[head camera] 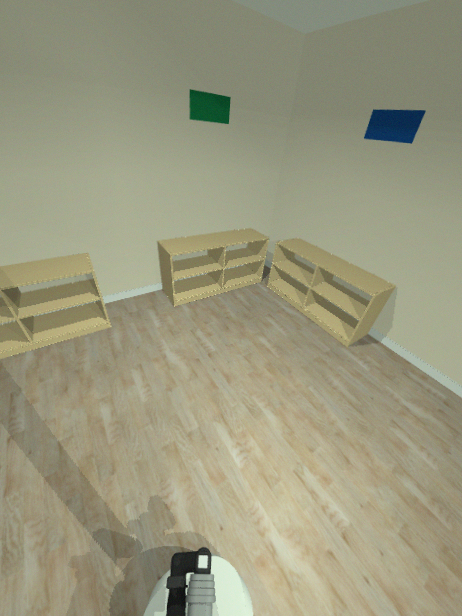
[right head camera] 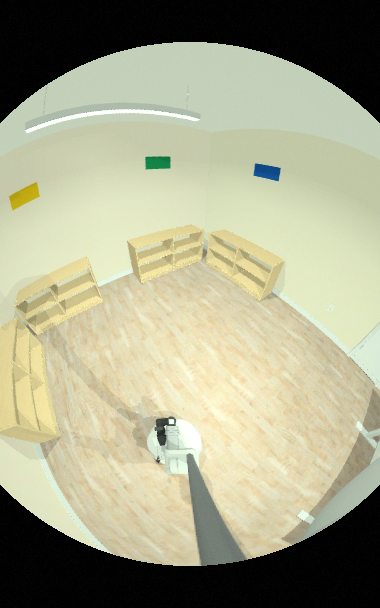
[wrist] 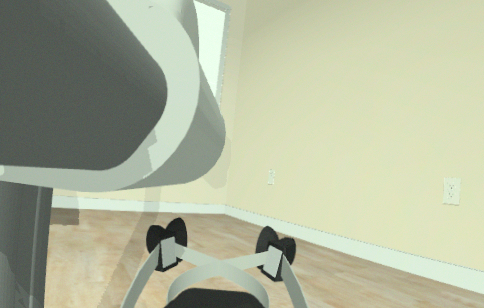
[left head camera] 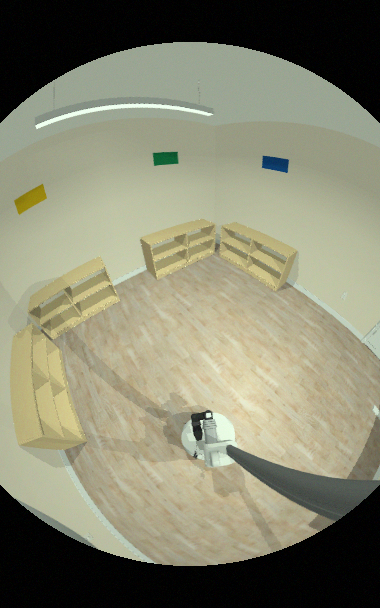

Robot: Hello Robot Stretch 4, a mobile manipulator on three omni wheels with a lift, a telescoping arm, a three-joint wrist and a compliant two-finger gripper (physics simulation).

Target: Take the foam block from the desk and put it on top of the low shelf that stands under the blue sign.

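Frame: origin at the robot's base, x ahead, y left, z up, level; millimetres.
Seen in the pictures: gripper, fingertip midpoint: (wrist: 221,239) (left head camera: 202,457).
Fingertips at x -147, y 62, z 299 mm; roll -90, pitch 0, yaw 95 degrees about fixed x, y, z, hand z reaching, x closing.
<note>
A point is followed by its place in that frame.
The blue sign (head camera: 395,126) @[x 2332, y -1279, z 1720 mm] (left head camera: 275,164) @[x 2343, y -1272, z 1706 mm] (right head camera: 267,172) @[x 2336, y -1275, z 1709 mm] hangs on the right-hand wall. Under it stands a low light-wood shelf (head camera: 336,266) @[x 2120, y -1115, z 583 mm] (left head camera: 260,239) @[x 2095, y -1062, z 583 mm] (right head camera: 247,247) @[x 2108, y -1078, z 583 mm] with open compartments and a bare top, across the floor from the robot. My gripper (wrist: 221,239) @[x -148, y 62, z 299 mm] is open in the wrist view, its black fingertips wide apart with no object between them. It is far from the shelf. The foam block does not show in these views. A grey surface (right head camera: 350,505) with white feet, possibly part of the desk, shows at the lower right of the right head view.
Another low shelf (head camera: 215,241) @[x 2501, y 92, z 583 mm] (left head camera: 177,231) @[x 2450, y 112, z 583 mm] (right head camera: 165,236) @[x 2435, y 92, z 583 mm] stands under the green sign (head camera: 210,107) @[x 2758, y 202, z 1725 mm] (left head camera: 165,158) @[x 2757, y 204, z 1712 mm] (right head camera: 158,162) @[x 2764, y 193, z 1716 mm], near the corner. Two more shelves stand at the left, one below the yellow sign (left head camera: 31,199) @[x 1740, y 1741, z 1701 mm] (right head camera: 24,195) @[x 1738, y 1746, z 1719 mm]. A wall runs along the right of the wrist view.
</note>
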